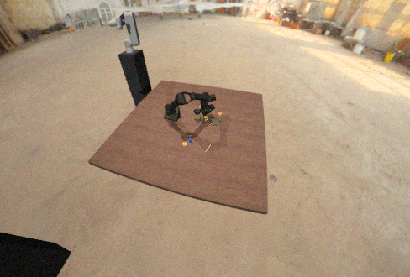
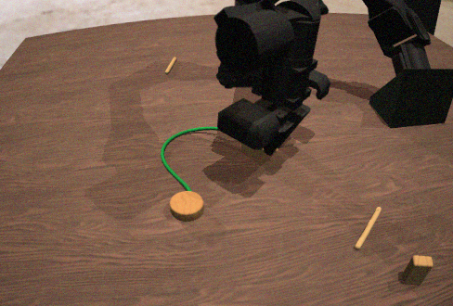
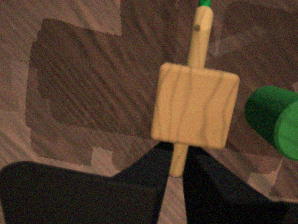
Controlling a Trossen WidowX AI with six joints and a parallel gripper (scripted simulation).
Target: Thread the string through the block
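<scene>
Now: the green cylinder 5 cm to the right of my gripper tip, 2 cm behind it and 1 cm above it. The rest, counted from my gripper tip: blue cylinder: 31 cm to the right, 5 cm behind, 1 cm above; then thin wooden stick: 3 cm to the right, 3 cm ahead, 1 cm above; then round wooden button: 13 cm ahead, 8 cm to the left.
</scene>
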